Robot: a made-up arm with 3 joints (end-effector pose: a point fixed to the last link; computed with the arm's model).
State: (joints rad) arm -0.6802 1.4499 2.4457
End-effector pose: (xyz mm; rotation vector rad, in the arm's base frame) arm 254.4 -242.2 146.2 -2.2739 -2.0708 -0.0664
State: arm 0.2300 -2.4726 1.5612
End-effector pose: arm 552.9 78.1 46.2 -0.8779 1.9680 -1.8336
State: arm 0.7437 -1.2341 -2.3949
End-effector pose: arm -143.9 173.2 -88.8 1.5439 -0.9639 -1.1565
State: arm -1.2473 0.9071 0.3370
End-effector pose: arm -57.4 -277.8 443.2 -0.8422 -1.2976 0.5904
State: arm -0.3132 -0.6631 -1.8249
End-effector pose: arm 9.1 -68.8 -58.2 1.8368 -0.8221 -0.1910
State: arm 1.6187 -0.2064 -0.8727
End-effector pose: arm -11.5 -262.2 157.1 0.5047 1.4122 -0.8365
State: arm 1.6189 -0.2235 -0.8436
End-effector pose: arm -5.2 -255.1 160.8 0.4687 1.4147 -0.8257
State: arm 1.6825 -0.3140 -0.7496
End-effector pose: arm 16.2 -218.9 178.0 0.3005 1.4669 -0.8309
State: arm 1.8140 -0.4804 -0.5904
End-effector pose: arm 54.3 -146.6 191.0 -0.0119 1.5805 -0.8319
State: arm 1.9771 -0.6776 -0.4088
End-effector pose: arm 90.2 -55.3 174.7 -0.3919 1.7277 -0.7973
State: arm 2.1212 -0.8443 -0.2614
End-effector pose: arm 103.1 21.1 138.1 -0.7206 1.8551 -0.7344
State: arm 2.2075 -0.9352 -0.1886
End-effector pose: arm 100.4 60.1 112.3 -0.9020 1.9251 -0.6889
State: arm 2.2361 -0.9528 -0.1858
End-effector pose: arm 98.4 66.2 108.0 -0.9365 1.9430 -0.6848
